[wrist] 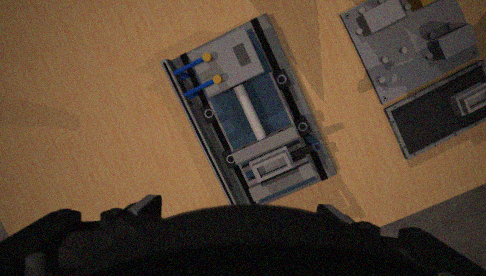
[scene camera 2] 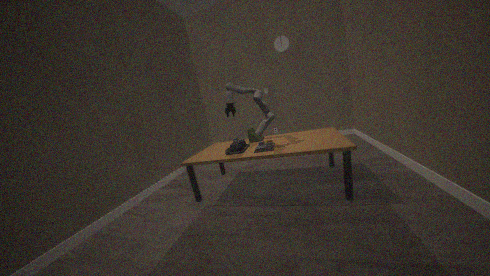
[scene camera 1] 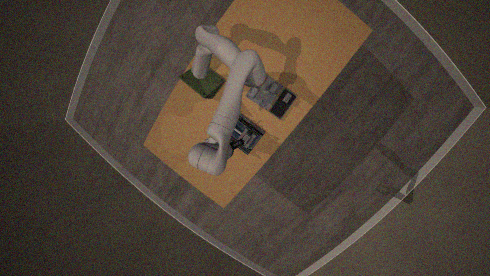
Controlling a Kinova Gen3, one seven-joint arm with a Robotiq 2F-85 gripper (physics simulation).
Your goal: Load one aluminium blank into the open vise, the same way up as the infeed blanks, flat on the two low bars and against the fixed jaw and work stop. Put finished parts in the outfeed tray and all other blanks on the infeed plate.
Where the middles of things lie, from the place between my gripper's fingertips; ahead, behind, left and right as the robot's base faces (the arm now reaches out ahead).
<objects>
The grey infeed plate (wrist: 404, 72) lies 50 mm behind my hand, 310 mm to the left of it and 370 mm below it. The rest, counted from my hand: dark outfeed tray (wrist: 420, 122) 100 mm ahead, 320 mm to the left, 370 mm below.
</objects>
